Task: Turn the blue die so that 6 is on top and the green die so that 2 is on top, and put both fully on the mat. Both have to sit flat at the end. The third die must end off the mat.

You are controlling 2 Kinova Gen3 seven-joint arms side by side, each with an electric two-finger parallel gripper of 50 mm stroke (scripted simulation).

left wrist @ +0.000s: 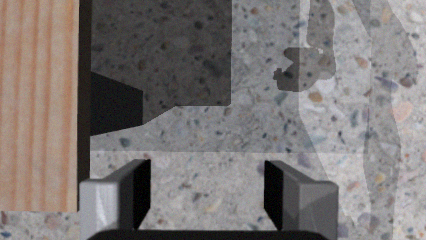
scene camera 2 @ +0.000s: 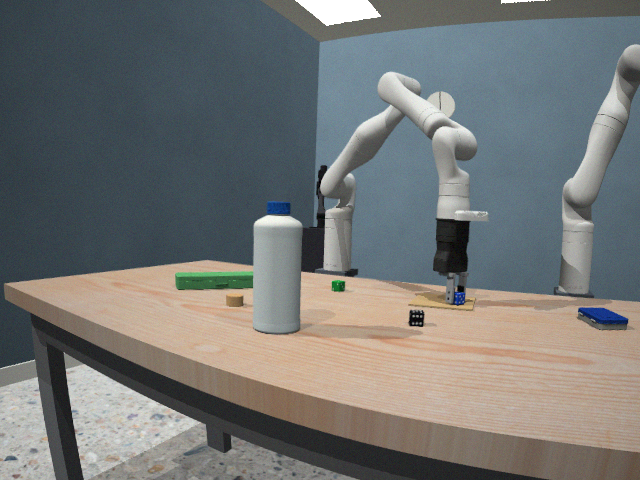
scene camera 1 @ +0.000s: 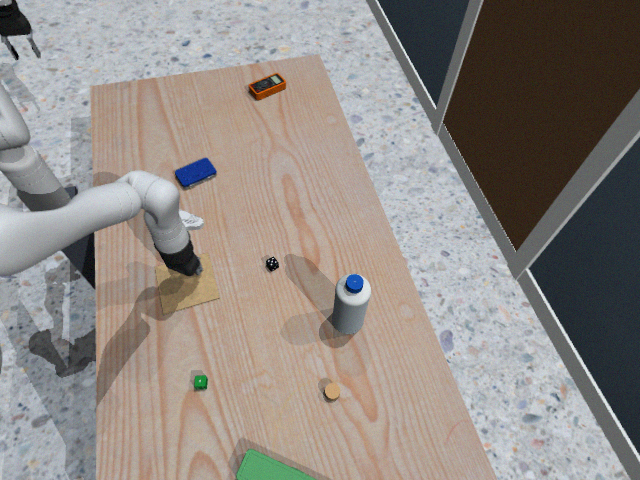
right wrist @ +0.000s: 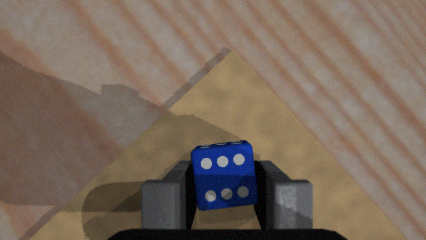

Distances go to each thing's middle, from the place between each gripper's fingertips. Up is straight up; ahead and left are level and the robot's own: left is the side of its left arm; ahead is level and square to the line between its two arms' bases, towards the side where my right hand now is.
Scene:
I see the blue die [right wrist: 224, 173] 10 mm to the left of my right hand [scene camera 2: 455, 301] and 10 mm below it. From my right hand the other things lie so: blue box [scene camera 1: 193, 174]: 320 mm to the left, 30 mm ahead, 10 mm below; white bottle [scene camera 2: 277, 255]: 360 mm ahead, 220 mm to the right, 70 mm above; tan mat [scene camera 1: 177, 291]: 30 mm to the right, 20 mm below, 20 mm behind.
My left hand is 41 cm short of the blue box, 40 cm to the left of it and 17 cm above it. From my left hand the other things lie so: white bottle 94 cm to the right, 73 cm ahead, 8 cm below; then blue die 72 cm to the right, 38 cm ahead, 16 cm below; then tan mat 75 cm to the right, 35 cm ahead, 18 cm below.

